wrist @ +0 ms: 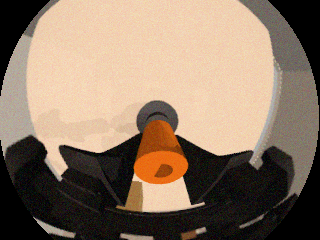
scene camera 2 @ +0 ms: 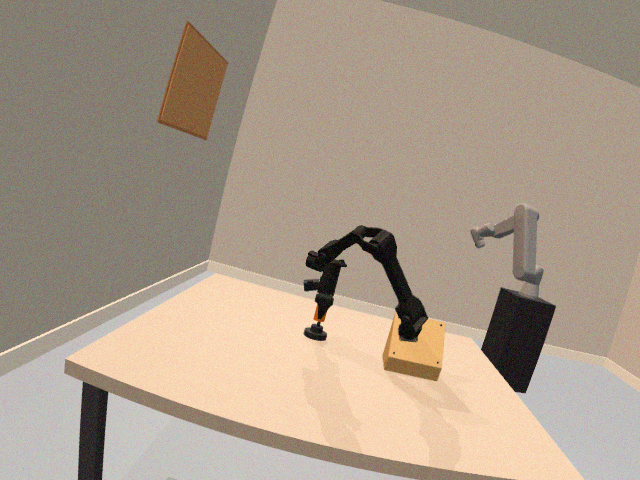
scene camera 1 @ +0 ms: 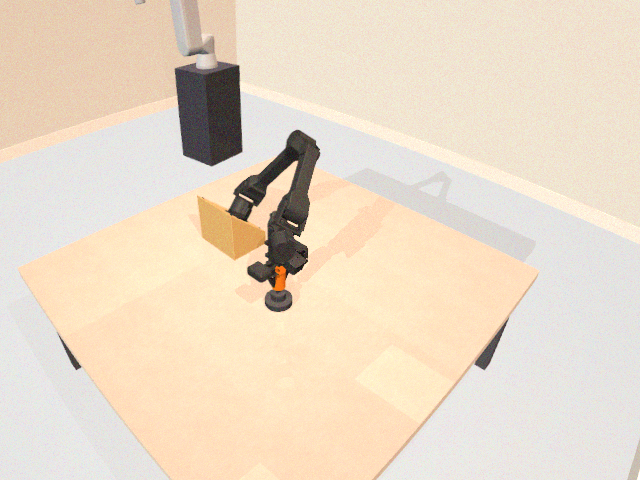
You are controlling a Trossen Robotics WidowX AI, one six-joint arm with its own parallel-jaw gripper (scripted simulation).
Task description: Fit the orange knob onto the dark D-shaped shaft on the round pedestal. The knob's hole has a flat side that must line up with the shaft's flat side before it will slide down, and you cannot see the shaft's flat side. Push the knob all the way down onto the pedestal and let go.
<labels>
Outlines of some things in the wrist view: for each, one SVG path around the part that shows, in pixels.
An orange knob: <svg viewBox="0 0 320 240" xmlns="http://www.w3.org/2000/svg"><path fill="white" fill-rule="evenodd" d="M152 121L152 123L148 123L147 127L145 127L133 169L135 169L136 176L140 180L145 181L145 183L173 183L173 181L180 179L185 171L187 171L187 159L185 159L184 151L181 149L180 144L177 143L179 140L177 140L171 125L165 123L165 121Z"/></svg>
</labels>
